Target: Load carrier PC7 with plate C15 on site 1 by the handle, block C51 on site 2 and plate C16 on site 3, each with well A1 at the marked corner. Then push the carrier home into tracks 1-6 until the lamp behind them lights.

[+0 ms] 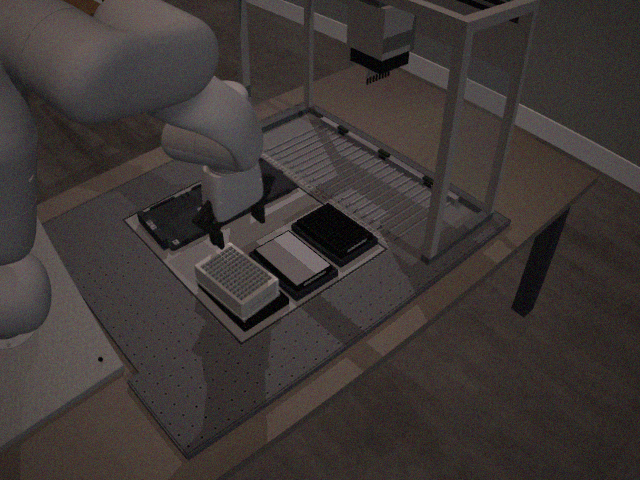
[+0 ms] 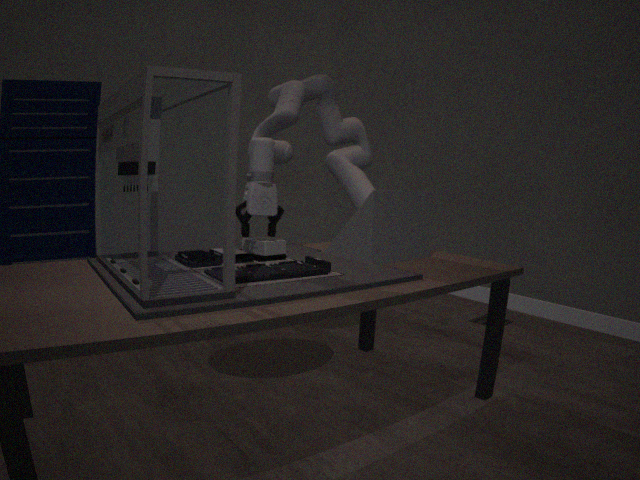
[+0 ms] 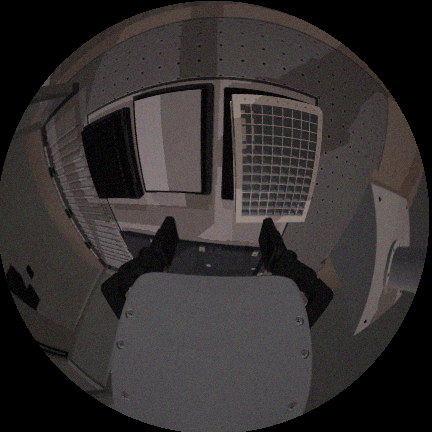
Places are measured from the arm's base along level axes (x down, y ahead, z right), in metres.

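Where they show: gripper, fingertip midpoint: (image 1: pixel 238 231) (image 2: pixel 258 236) (image 3: pixel 218 228); arm's base, link origin: (image 2: pixel 377 217) (image 3: pixel 392 266).
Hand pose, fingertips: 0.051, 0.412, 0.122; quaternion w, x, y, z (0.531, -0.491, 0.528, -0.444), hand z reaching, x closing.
Observation:
Each offset is from my fingertips to the centre of the thing, as dx, dy, dz. "spot": to the spot under its first point.
A pale deep-well block {+0.040, -0.062, +0.051} (image 1: pixel 236 279) (image 2: pixel 269 246) (image 3: pixel 277 160) stands on a dark holder. Beside it a flat pale plate {+0.057, +0.051, +0.081} (image 1: pixel 292 258) (image 3: pixel 175 142) rests on a second dark holder, and a black plate {+0.057, +0.165, +0.089} (image 1: pixel 333 229) (image 2: pixel 193 256) (image 3: pixel 109 155) on a third. The dark carrier {+0.061, +0.093, -0.158} (image 1: pixel 178 218) (image 2: pixel 281 270) (image 3: pixel 212 256) lies along the opposite side of the pale mat, partly hidden by the arm; its visible end holds no labware. My gripper (image 1: pixel 238 228) (image 2: pixel 258 235) (image 3: pixel 218 228) is open and empty, above the strip between carrier and plates. Labels and well A1 marks are not readable.
Ribbed tracks (image 1: pixel 356 178) (image 2: pixel 180 283) (image 3: pixel 77 195) lie beyond the carrier's far end, inside a frame with upright posts (image 1: pixel 448 139) (image 2: pixel 232 180). A pipetting head {-0.272, +0.406, +0.008} (image 1: pixel 381 38) with thin tips hangs over the tracks. Small black pieces {spot: +0.056, +0.441, +0.014} (image 1: pixel 383 153) line the tracks' far edge.

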